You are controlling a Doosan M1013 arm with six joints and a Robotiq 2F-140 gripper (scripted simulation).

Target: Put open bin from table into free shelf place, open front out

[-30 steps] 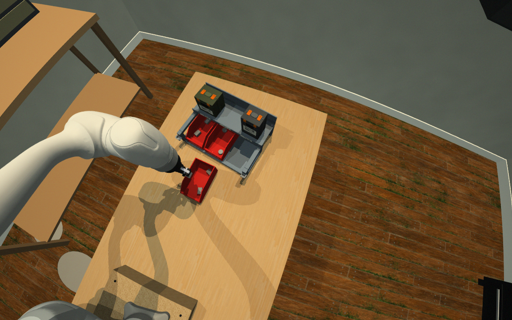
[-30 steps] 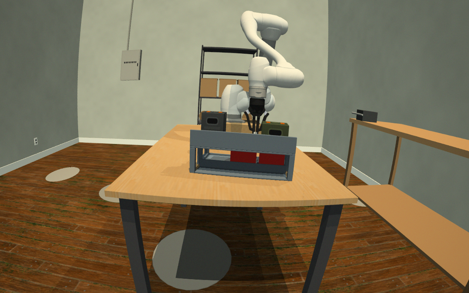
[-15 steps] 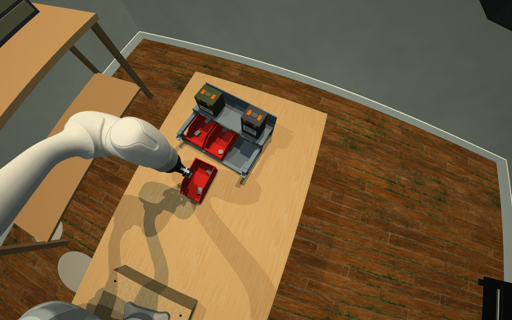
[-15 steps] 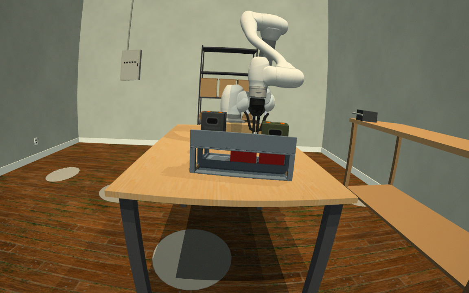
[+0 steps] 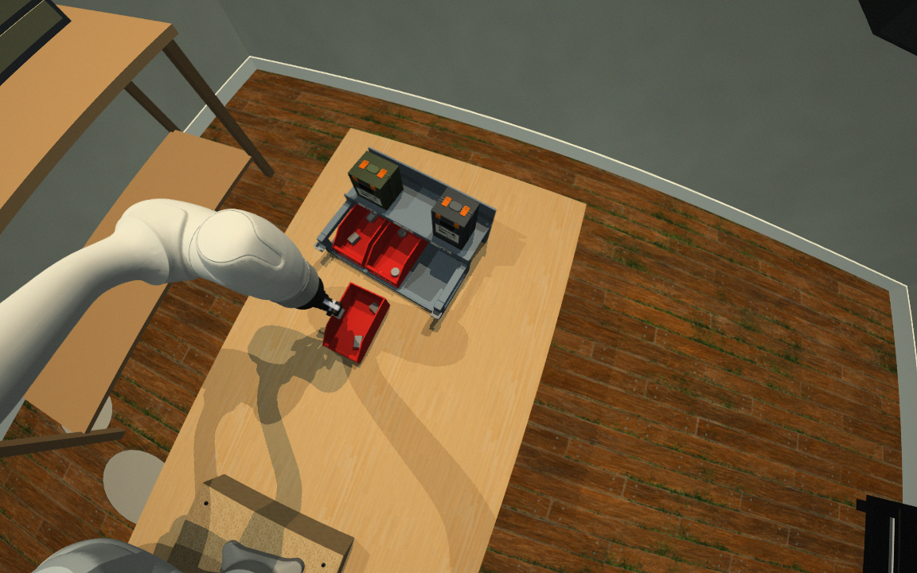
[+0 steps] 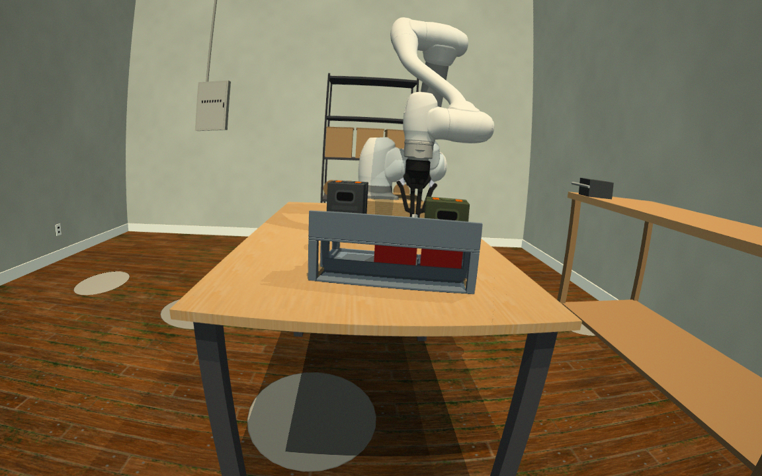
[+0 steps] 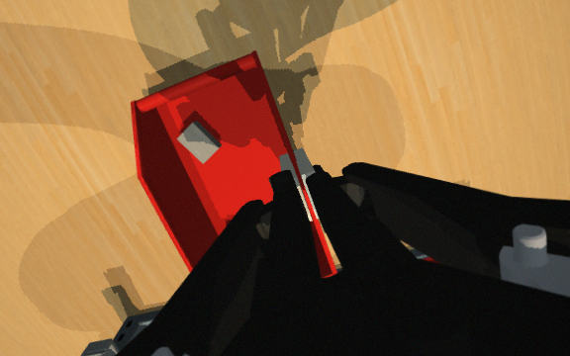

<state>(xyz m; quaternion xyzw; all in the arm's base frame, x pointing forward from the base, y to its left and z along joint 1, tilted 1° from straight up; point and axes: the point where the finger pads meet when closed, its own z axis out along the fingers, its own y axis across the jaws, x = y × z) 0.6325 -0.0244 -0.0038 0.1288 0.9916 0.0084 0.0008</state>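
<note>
Right now the front lip is 110 mm ahead of my hand, 80 mm to the right of it and 70 mm below it.
</note>
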